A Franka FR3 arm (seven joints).
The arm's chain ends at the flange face. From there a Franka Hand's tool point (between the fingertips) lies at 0.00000 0.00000 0.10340 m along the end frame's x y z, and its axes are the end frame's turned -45 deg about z.
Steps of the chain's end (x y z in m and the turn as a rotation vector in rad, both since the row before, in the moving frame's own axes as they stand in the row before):
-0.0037 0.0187 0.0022 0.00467 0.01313 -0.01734
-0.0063 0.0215 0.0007 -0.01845 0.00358 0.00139
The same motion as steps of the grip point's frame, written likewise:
-0.0145 0.0112 0.0022 -0.00598 0.01259 -0.01734
-0.0207 0.0124 0.0007 -0.01558 -0.01051 0.00139

